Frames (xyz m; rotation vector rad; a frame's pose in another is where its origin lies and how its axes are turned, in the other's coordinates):
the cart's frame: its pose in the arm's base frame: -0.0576 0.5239 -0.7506 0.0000 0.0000 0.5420
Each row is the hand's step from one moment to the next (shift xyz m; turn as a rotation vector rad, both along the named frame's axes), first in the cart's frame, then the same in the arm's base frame.
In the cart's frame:
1: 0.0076 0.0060 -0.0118 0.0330 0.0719 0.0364
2: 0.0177 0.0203 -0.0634 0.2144 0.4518 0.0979
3: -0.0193 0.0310 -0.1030 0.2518 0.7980 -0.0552
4: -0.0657 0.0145 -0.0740 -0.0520 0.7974 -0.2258
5: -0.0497 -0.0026 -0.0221 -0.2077 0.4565 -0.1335
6: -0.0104 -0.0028 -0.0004 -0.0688 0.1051 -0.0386
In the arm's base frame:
1: 0.0034 0.0091 -0.0118 -0.0088 0.0786 0.0364
2: 0.0047 0.0265 -0.0634 -0.0494 0.4976 0.0979
3: -0.0325 0.0166 -0.1030 -0.1959 0.8135 -0.0552
4: -0.0638 -0.0215 -0.0740 -0.4559 0.6563 -0.2258
5: -0.0412 -0.0279 -0.0221 -0.4134 0.2839 -0.1335
6: -0.0075 -0.0078 -0.0004 -0.1132 0.0545 -0.0386

